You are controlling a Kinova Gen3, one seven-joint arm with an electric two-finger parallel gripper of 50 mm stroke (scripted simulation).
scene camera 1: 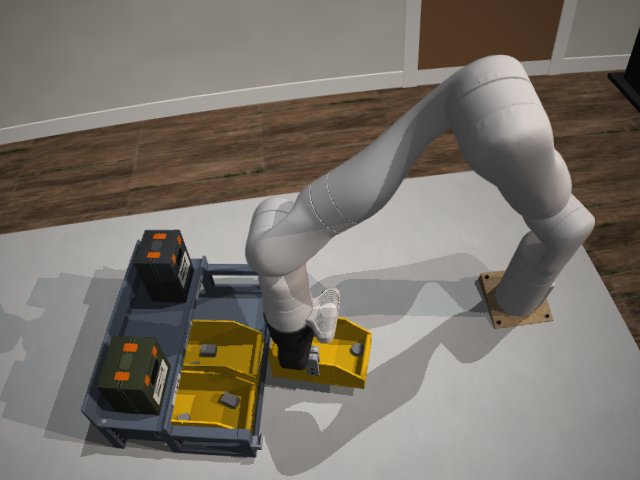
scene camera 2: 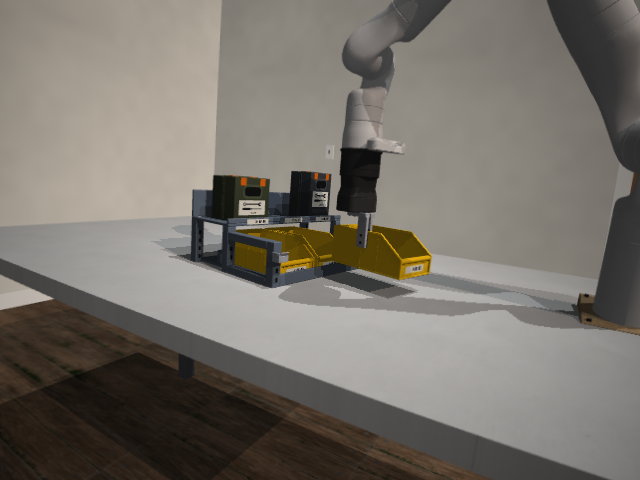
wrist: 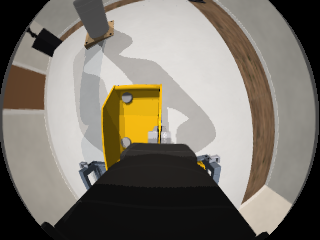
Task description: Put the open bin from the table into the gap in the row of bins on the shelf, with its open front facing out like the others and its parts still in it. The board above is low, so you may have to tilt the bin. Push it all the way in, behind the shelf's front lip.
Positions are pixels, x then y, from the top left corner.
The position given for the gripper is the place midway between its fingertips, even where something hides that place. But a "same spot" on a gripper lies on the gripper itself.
gripper: scene camera 1; scene camera 2 363, 247; wrist
black tool case: scene camera 1; scene camera 2
same spot on gripper: (wrist: 165, 136) = (scene camera 1: 314, 356)
same spot on black tool case: (scene camera 1: 162, 261) = (scene camera 2: 307, 172)
